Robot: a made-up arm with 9 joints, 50 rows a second.
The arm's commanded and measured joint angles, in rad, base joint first. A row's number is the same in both.
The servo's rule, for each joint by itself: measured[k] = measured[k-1] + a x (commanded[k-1-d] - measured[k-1]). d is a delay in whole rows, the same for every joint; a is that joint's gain. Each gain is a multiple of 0.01, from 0.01 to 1. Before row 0 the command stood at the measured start. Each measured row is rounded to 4 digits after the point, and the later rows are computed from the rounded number. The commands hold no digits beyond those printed.
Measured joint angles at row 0:
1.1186, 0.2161, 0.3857, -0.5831, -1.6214, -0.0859, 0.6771, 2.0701, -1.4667
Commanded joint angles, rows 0 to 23:
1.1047, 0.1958, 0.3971, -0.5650, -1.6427, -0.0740, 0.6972, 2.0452, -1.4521
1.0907, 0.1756, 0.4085, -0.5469, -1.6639, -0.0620, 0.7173, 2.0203, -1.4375
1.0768, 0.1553, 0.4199, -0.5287, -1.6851, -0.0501, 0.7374, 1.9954, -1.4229
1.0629, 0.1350, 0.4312, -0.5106, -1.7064, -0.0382, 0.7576, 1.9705, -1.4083
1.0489, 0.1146, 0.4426, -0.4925, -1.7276, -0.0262, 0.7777, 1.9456, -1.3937
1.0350, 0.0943, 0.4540, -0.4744, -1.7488, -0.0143, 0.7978, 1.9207, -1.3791
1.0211, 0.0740, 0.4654, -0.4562, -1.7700, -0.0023, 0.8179, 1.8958, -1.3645
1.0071, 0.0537, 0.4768, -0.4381, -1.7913, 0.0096, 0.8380, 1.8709, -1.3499
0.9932, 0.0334, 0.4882, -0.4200, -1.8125, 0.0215, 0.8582, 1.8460, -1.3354
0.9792, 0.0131, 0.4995, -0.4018, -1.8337, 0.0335, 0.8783, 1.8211, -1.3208
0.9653, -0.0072, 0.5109, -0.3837, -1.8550, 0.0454, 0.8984, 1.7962, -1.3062
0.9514, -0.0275, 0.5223, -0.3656, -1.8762, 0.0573, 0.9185, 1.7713, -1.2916
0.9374, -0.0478, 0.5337, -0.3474, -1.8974, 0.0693, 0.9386, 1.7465, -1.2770
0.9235, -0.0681, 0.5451, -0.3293, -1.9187, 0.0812, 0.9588, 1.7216, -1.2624
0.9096, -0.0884, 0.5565, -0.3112, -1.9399, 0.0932, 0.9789, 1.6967, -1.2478
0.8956, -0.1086, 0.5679, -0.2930, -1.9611, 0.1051, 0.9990, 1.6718, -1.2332
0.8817, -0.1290, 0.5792, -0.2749, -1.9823, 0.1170, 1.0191, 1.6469, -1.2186
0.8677, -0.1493, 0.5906, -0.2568, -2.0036, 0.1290, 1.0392, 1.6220, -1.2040
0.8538, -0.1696, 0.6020, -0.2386, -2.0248, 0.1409, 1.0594, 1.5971, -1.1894
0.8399, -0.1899, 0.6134, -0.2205, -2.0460, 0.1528, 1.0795, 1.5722, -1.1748
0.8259, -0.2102, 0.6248, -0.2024, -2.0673, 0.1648, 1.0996, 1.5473, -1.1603
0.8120, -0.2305, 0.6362, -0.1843, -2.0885, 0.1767, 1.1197, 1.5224, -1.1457
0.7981, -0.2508, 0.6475, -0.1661, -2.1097, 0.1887, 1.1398, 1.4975, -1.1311
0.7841, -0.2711, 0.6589, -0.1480, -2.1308, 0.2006, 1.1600, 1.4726, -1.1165
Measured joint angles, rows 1 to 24:
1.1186, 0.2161, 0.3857, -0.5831, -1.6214, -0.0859, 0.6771, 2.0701, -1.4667
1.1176, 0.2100, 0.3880, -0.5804, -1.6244, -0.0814, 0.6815, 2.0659, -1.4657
1.1157, 0.1997, 0.3921, -0.5754, -1.6299, -0.0740, 0.6894, 2.0581, -1.4637
1.1130, 0.1864, 0.3977, -0.5684, -1.6376, -0.0649, 0.7000, 2.0474, -1.4608
1.1095, 0.1710, 0.4044, -0.5597, -1.6472, -0.0548, 0.7127, 2.0343, -1.4571
1.1053, 0.1541, 0.4120, -0.5496, -1.6585, -0.0439, 0.7270, 2.0192, -1.4527
1.1004, 0.1362, 0.4204, -0.5383, -1.6711, -0.0327, 0.7426, 2.0025, -1.4475
1.0948, 0.1175, 0.4294, -0.5260, -1.6849, -0.0211, 0.7592, 1.9844, -1.4417
1.0887, 0.0984, 0.4389, -0.5128, -1.6998, -0.0094, 0.7765, 1.9651, -1.4353
1.0820, 0.0789, 0.4488, -0.4989, -1.7156, 0.0023, 0.7945, 1.9449, -1.4283
1.0748, 0.0592, 0.4589, -0.4843, -1.7321, 0.0142, 0.8129, 1.9239, -1.4208
1.0671, 0.0393, 0.4693, -0.4692, -1.7493, 0.0261, 0.8317, 1.9022, -1.4128
1.0590, 0.0193, 0.4799, -0.4537, -1.7671, 0.0380, 0.8508, 1.8799, -1.4043
1.0505, -0.0008, 0.4907, -0.4378, -1.7853, 0.0499, 0.8701, 1.8572, -1.3954
1.0416, -0.0210, 0.5016, -0.4215, -1.8040, 0.0618, 0.8896, 1.8341, -1.3861
1.0324, -0.0412, 0.5126, -0.4050, -1.8230, 0.0737, 0.9092, 1.8107, -1.3764
1.0228, -0.0614, 0.5237, -0.3882, -1.8423, 0.0856, 0.9290, 1.7871, -1.3664
1.0129, -0.0817, 0.5348, -0.3712, -1.8619, 0.0975, 0.9488, 1.7633, -1.3561
1.0027, -0.1020, 0.5460, -0.3540, -1.8817, 0.1095, 0.9687, 1.7393, -1.3455
0.9923, -0.1223, 0.5572, -0.3367, -1.9017, 0.1214, 0.9887, 1.7151, -1.3346
0.9816, -0.1426, 0.5684, -0.3193, -1.9219, 0.1333, 1.0087, 1.6908, -1.3234
0.9707, -0.1629, 0.5797, -0.3018, -1.9423, 0.1453, 1.0287, 1.6664, -1.3120
0.9596, -0.1832, 0.5910, -0.2842, -1.9628, 0.1572, 1.0487, 1.6419, -1.3004
0.9483, -0.2035, 0.6023, -0.2665, -1.9834, 0.1692, 1.0687, 1.6174, -1.2885
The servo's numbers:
d 1
a 0.07 0.30 0.20 0.15 0.14 0.38 0.22 0.17 0.07

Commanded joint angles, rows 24 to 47:
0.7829, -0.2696, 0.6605, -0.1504, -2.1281, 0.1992, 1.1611, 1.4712, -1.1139
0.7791, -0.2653, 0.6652, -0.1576, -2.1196, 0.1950, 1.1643, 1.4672, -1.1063
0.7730, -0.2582, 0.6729, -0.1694, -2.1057, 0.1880, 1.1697, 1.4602, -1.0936
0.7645, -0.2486, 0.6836, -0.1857, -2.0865, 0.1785, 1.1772, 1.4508, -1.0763
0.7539, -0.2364, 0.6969, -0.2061, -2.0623, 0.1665, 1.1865, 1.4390, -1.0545
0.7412, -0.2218, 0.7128, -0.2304, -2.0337, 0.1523, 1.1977, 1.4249, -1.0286
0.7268, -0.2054, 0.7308, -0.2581, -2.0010, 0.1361, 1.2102, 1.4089, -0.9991
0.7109, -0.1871, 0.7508, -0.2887, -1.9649, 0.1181, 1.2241, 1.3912, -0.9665
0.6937, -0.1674, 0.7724, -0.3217, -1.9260, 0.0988, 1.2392, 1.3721, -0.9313
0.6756, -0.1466, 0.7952, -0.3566, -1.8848, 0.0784, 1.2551, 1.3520, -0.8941
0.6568, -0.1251, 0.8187, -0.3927, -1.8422, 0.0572, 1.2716, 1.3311, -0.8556
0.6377, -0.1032, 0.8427, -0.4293, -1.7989, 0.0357, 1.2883, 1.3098, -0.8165
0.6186, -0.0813, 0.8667, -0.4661, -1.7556, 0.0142, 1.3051, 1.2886, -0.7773
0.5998, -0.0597, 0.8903, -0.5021, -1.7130, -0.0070, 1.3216, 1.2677, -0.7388
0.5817, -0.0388, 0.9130, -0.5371, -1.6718, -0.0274, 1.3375, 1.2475, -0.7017
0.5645, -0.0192, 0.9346, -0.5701, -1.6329, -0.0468, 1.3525, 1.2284, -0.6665
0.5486, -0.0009, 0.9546, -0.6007, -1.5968, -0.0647, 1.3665, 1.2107, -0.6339
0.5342, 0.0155, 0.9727, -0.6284, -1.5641, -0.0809, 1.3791, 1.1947, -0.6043
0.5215, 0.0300, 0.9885, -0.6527, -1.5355, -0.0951, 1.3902, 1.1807, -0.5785
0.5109, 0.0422, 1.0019, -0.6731, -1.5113, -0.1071, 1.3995, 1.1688, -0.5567
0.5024, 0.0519, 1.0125, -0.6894, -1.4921, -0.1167, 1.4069, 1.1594, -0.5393
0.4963, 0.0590, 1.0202, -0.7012, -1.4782, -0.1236, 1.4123, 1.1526, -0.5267
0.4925, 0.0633, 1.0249, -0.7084, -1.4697, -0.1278, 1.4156, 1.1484, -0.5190
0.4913, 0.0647, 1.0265, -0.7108, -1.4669, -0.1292, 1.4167, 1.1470, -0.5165
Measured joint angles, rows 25 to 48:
0.9368, -0.2238, 0.6136, -0.2487, -2.0040, 0.1811, 1.0888, 1.5928, -1.2765
0.9260, -0.2375, 0.6230, -0.2340, -2.0214, 0.1880, 1.1047, 1.5721, -1.2651
0.9157, -0.2458, 0.6314, -0.2225, -2.0351, 0.1907, 1.1178, 1.5543, -1.2540
0.9057, -0.2495, 0.6397, -0.2145, -2.0450, 0.1897, 1.1292, 1.5383, -1.2428
0.8958, -0.2492, 0.6485, -0.2102, -2.0508, 0.1854, 1.1398, 1.5234, -1.2311
0.8859, -0.2454, 0.6582, -0.2096, -2.0524, 0.1782, 1.1501, 1.5091, -1.2187
0.8758, -0.2383, 0.6691, -0.2127, -2.0498, 0.1684, 1.1606, 1.4948, -1.2054
0.8654, -0.2284, 0.6814, -0.2195, -2.0430, 0.1561, 1.1715, 1.4802, -1.1910
0.8546, -0.2160, 0.6953, -0.2299, -2.0321, 0.1417, 1.1831, 1.4651, -1.1753
0.8433, -0.2014, 0.7107, -0.2437, -2.0172, 0.1254, 1.1954, 1.4493, -1.1582
0.8316, -0.1850, 0.7276, -0.2606, -1.9987, 0.1075, 1.2085, 1.4328, -1.1397
0.8194, -0.1670, 0.7458, -0.2804, -1.9768, 0.0884, 1.2224, 1.4155, -1.1198
0.8067, -0.1479, 0.7652, -0.3027, -1.9519, 0.0684, 1.2369, 1.3975, -1.0986
0.7935, -0.1279, 0.7855, -0.3272, -1.9244, 0.0478, 1.2519, 1.3790, -1.0761
0.7799, -0.1074, 0.8065, -0.3534, -1.8948, 0.0270, 1.2672, 1.3601, -1.0525
0.7660, -0.0868, 0.8278, -0.3810, -1.8636, 0.0063, 1.2827, 1.3410, -1.0279
0.7519, -0.0665, 0.8492, -0.4094, -1.8313, -0.0139, 1.2981, 1.3219, -1.0026
0.7377, -0.0468, 0.8703, -0.4381, -1.7985, -0.0332, 1.3131, 1.3030, -0.9768
0.7235, -0.0281, 0.8908, -0.4666, -1.7657, -0.0513, 1.3276, 1.2846, -0.9507
0.7094, -0.0107, 0.9103, -0.4945, -1.7335, -0.0679, 1.3414, 1.2669, -0.9246
0.6955, 0.0052, 0.9286, -0.5213, -1.7024, -0.0828, 1.3542, 1.2502, -0.8988
0.6820, 0.0192, 0.9454, -0.5465, -1.6730, -0.0957, 1.3658, 1.2348, -0.8736
0.6690, 0.0311, 0.9604, -0.5697, -1.6457, -0.1063, 1.3760, 1.2208, -0.8493
0.6566, 0.0408, 0.9733, -0.5905, -1.6211, -0.1145, 1.3847, 1.2085, -0.8262

